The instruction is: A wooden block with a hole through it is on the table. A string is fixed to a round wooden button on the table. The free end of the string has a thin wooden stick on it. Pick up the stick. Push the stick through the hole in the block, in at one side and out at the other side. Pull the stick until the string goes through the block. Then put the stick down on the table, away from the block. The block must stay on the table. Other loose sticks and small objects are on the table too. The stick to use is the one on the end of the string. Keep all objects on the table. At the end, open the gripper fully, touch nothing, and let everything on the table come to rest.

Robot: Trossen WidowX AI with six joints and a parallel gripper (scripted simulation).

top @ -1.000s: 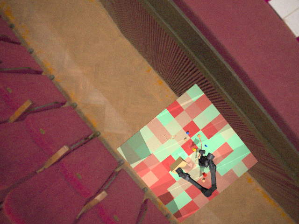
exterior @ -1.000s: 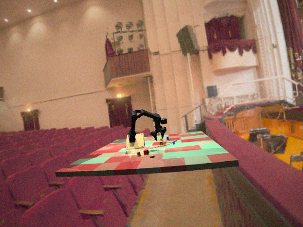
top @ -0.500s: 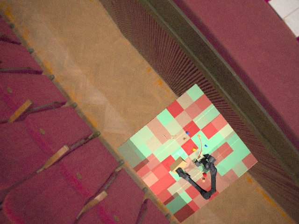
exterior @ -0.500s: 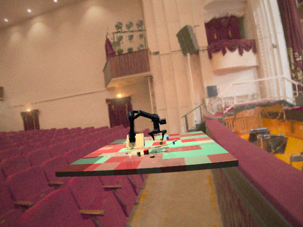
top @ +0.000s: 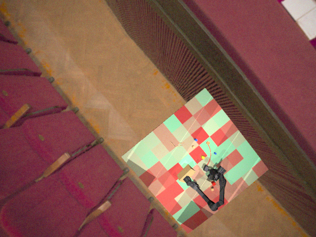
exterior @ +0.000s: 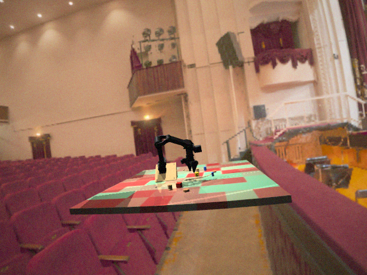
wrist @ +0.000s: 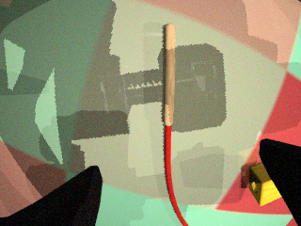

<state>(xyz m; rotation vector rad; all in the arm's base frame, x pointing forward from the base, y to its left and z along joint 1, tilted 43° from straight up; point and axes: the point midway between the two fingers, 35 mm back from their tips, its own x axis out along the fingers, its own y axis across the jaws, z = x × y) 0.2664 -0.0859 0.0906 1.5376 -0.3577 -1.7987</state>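
Right now my gripper tip is 2 cm past the thin wooden stick, 1 cm to the left of it and 6 cm above it. The rest, counted from my gripper tip: red cube: 10 cm behind, 21 cm to the right, 4 cm below; round wooden button: 21 cm ahead, 18 cm to the left, 6 cm below; yellow cube: 4 cm ahead, 11 cm to the left, 5 cm below.
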